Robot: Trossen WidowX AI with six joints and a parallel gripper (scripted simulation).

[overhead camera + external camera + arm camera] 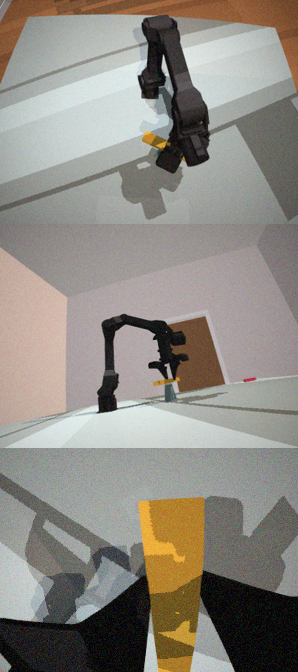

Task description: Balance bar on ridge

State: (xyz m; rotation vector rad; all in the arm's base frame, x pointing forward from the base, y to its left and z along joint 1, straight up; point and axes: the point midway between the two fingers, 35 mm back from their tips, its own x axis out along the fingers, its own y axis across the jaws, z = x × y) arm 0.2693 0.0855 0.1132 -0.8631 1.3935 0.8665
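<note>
The yellow bar is 10 mm behind my gripper tip and 30 mm to the right of it. Round my gripper tip: red block 470 mm ahead, 410 mm to the left, 70 mm below.
</note>
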